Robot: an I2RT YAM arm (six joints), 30 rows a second.
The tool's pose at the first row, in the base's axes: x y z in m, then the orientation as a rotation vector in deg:
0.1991 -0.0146 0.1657 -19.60 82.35 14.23
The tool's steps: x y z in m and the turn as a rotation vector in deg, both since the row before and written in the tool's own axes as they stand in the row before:
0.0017 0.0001 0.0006 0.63 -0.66 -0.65
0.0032 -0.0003 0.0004 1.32 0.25 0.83
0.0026 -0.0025 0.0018 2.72 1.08 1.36
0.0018 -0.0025 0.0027 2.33 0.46 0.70
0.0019 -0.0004 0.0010 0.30 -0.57 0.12
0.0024 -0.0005 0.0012 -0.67 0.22 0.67
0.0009 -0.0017 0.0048 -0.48 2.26 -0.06
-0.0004 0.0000 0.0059 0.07 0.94 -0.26
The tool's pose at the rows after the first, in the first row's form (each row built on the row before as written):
0.1998 -0.0143 0.1641 -19.44 81.62 13.34
0.2007 -0.0146 0.1610 -17.81 82.12 13.03
0.2036 -0.0164 0.1588 -14.77 83.62 12.03
0.2071 -0.0180 0.1574 -12.43 84.34 10.84
0.2083 -0.0181 0.1556 -12.03 83.81 10.76
0.2098 -0.0183 0.1533 -12.11 84.07 11.78
0.2149 -0.0187 0.1529 -12.84 86.27 11.90
0.2205 -0.0171 0.1536 -13.10 87.17 11.56

